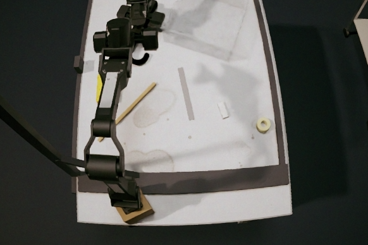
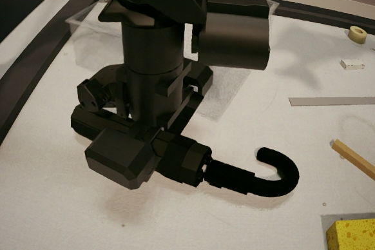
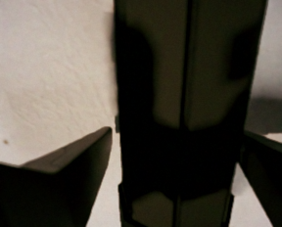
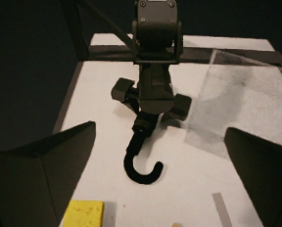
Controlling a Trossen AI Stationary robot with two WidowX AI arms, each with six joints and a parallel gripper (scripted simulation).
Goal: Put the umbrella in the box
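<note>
Right now my left hand is 26 cm short of the clear storage box, 1 cm to the right of it and 1 cm below it. Also, from my left hand: wooden stick 37 cm to the right, 4 cm behind, 3 cm below; folded black umbrella 3 cm to the right, 2 cm below, 1 cm ahead; grey strip 29 cm to the right, 17 cm ahead, 4 cm below.
</note>
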